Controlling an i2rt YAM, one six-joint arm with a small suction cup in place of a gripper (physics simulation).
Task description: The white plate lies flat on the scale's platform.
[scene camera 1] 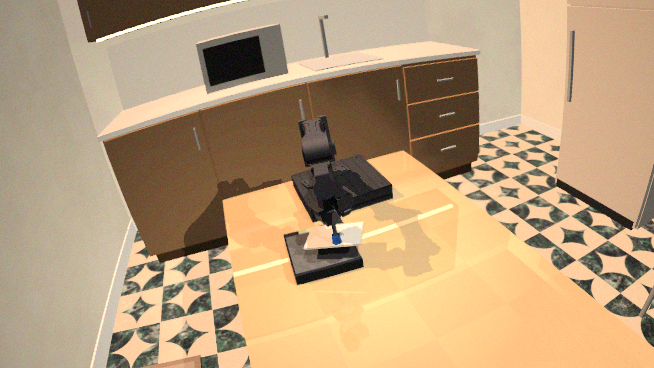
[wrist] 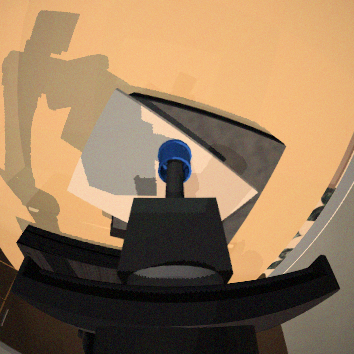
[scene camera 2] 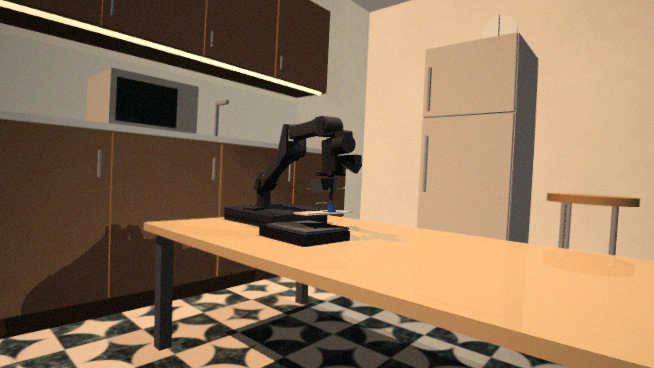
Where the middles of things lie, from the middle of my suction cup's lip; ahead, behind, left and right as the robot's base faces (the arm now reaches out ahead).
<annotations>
My suction cup is 9 cm past the scale (scene camera 1: 310, 265), 2 cm to the left of it and 8 cm above it. The rest, counted from my suction cup: white plate (scene camera 1: 319, 237) 4 cm behind, 2 cm to the left, 2 cm below.
</annotations>
